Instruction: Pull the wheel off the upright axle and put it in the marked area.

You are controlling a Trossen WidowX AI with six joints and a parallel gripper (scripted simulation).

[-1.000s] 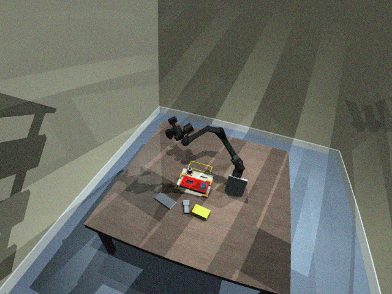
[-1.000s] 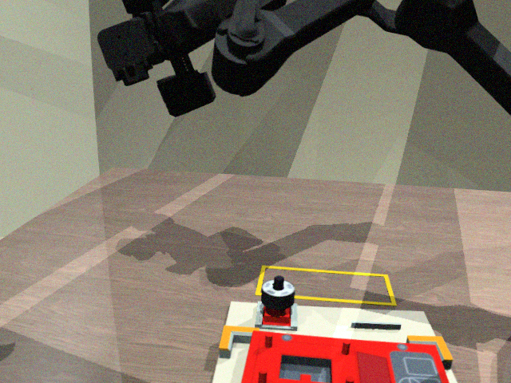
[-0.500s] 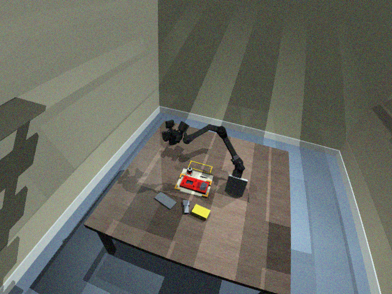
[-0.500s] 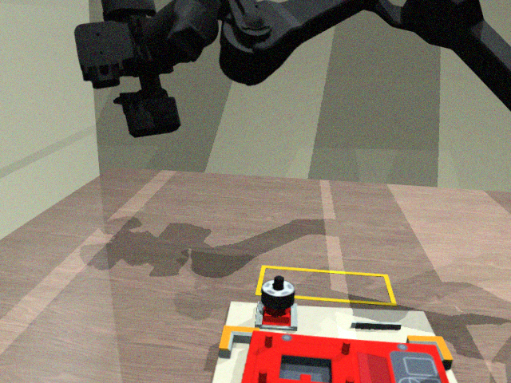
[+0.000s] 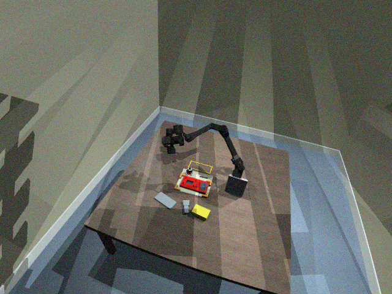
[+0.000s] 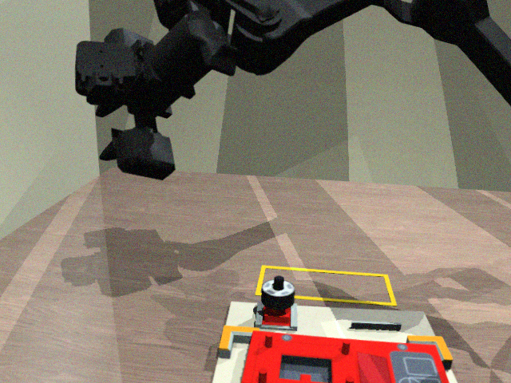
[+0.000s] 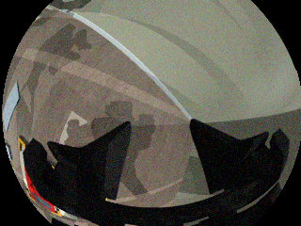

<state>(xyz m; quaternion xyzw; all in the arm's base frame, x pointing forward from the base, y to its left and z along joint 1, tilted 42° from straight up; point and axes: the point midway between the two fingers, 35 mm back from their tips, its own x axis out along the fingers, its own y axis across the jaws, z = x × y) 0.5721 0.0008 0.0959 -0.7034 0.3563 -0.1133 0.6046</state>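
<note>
Now: gripper tip 230 mm past the wheel, 170 mm above it and 40 mm to the right of it. Also, from my gripper tip: yellow block: 430 mm behind, 370 mm to the left, 200 mm below.
</note>
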